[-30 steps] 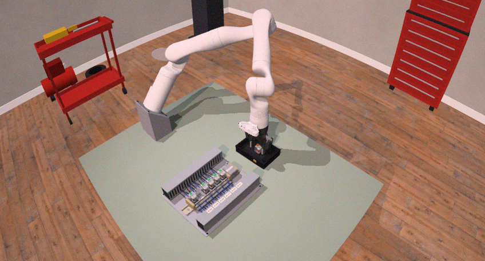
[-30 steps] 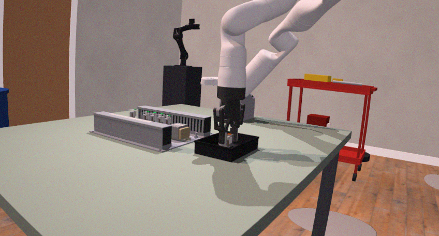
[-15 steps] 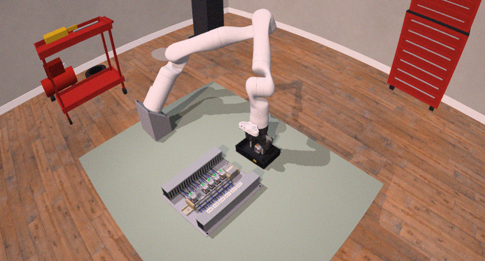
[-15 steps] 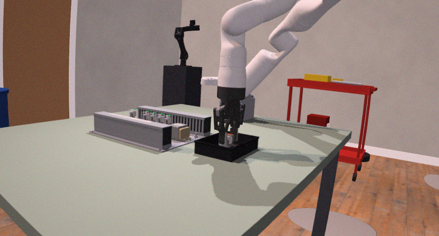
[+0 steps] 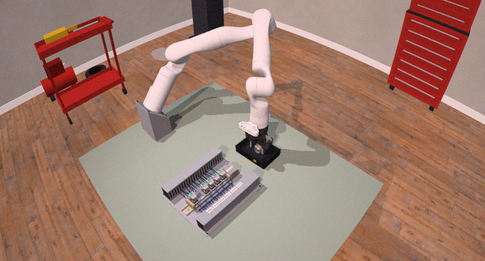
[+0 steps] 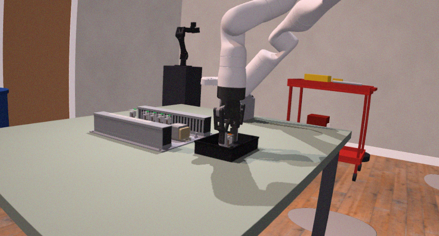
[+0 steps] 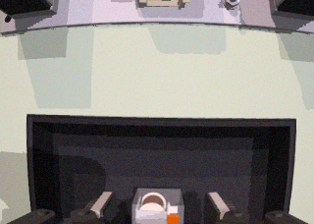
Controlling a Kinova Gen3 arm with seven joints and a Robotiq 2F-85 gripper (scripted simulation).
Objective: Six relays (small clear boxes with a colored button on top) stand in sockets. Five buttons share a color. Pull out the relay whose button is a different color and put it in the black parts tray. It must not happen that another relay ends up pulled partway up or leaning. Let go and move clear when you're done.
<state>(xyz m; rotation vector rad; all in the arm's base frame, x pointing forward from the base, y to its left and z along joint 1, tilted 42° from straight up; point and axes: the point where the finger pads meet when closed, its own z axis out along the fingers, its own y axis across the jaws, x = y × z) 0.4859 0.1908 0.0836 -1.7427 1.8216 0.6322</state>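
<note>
Right now my hand is 2 cm above the black parts tray.
</note>
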